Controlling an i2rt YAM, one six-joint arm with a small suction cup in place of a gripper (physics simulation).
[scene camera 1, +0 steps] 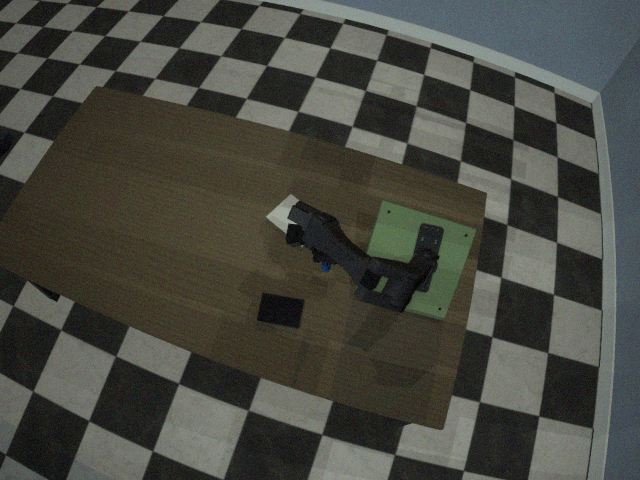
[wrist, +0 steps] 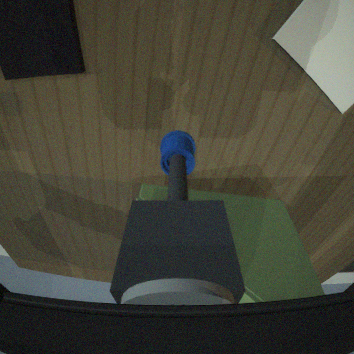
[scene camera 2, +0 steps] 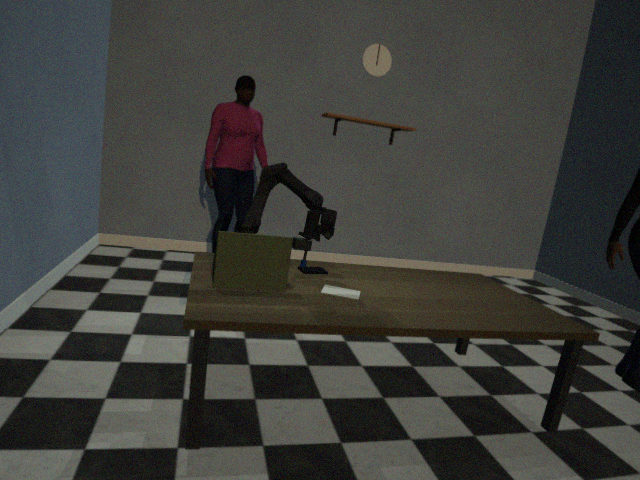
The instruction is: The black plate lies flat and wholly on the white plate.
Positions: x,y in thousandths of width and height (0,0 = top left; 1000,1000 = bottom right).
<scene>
My suction cup (wrist: 493,397): 0.15 m from the lens. A white plate (wrist: 883,117): 0.24 m from the lens. A black plate (wrist: 126,126) is 0.23 m from the lens. The marked spots on the white plate and my suction cup are 0.16 m apart.
</scene>
